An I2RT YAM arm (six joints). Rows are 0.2 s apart.
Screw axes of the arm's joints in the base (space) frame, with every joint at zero. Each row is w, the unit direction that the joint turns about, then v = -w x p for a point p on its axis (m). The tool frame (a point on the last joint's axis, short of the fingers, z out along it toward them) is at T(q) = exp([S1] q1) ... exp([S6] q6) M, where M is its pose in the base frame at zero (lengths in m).
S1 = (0, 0, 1, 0, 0, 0)
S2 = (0, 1, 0, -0.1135, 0, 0.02)
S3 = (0, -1, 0, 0.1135, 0, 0.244)
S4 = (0, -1, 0, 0.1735, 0, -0.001)
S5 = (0, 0, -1, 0, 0.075, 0)
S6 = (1, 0, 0, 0, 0.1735, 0)
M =
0 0 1 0.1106
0 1 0 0
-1 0 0 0.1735
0 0 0 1
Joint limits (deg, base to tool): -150..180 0..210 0..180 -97..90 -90..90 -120..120
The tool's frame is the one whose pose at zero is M.
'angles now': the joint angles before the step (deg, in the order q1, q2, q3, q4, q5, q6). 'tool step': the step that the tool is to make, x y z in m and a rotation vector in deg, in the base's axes. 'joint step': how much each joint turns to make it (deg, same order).
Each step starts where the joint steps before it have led.
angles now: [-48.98, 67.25, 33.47, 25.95, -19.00, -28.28]
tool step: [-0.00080, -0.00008, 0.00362, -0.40, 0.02, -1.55]
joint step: [0.07, -0.54, 0.45, -0.73, 1.64, -0.06]
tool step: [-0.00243, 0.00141, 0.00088, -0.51, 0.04, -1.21]
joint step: [-0.04, -0.86, -0.39, -0.17, 1.21, -0.22]
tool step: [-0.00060, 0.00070, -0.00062, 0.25, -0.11, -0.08]
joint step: [0.01, -0.21, -0.24, -0.01, 0.06, 0.27]
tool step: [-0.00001, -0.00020, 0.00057, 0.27, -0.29, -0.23]
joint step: [-0.01, -0.01, 0.08, 0.01, 0.17, 0.44]
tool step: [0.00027, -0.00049, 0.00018, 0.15, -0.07, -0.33]
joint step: [0.02, 0.12, 0.12, -0.01, 0.33, 0.20]
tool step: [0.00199, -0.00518, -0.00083, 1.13, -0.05, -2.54]
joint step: [-0.11, 1.36, 0.81, 0.01, 2.31, 1.12]
